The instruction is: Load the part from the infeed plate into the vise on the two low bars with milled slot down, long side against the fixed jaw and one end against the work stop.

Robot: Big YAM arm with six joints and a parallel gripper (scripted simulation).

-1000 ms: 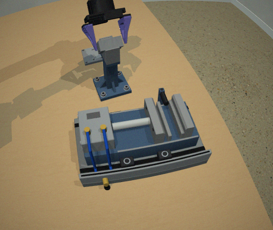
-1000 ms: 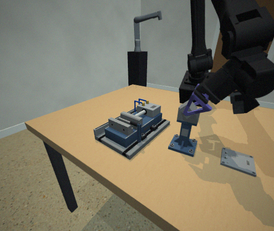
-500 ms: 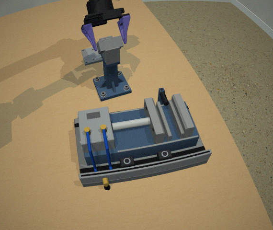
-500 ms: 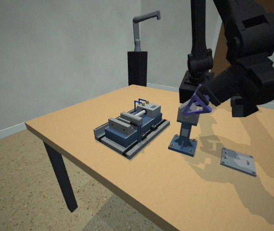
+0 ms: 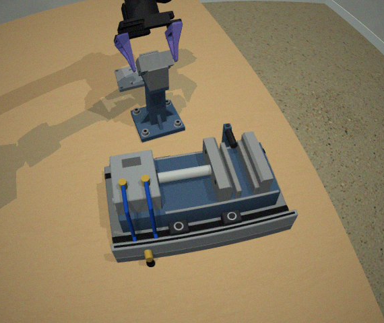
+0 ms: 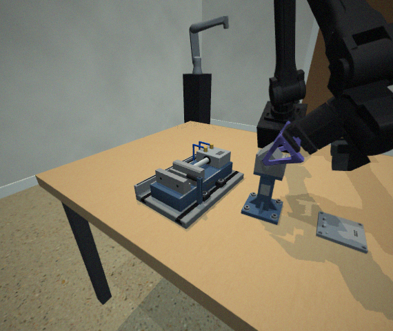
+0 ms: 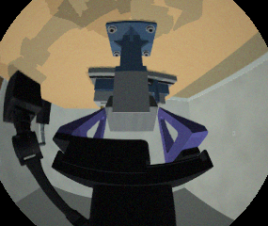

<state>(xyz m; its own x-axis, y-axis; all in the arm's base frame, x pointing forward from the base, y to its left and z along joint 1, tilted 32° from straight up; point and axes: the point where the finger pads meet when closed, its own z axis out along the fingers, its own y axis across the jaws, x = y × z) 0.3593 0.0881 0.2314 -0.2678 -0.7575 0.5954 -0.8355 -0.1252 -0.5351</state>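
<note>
The grey part lies 1 cm below my hand. The rest, counted from my hand: cylinder rod (1 cm ahead, 20 cm to the right, 8 cm below); then v-block stand (10 cm below); then black work stop (10 cm ahead, 15 cm to the right, 7 cm below).
</note>
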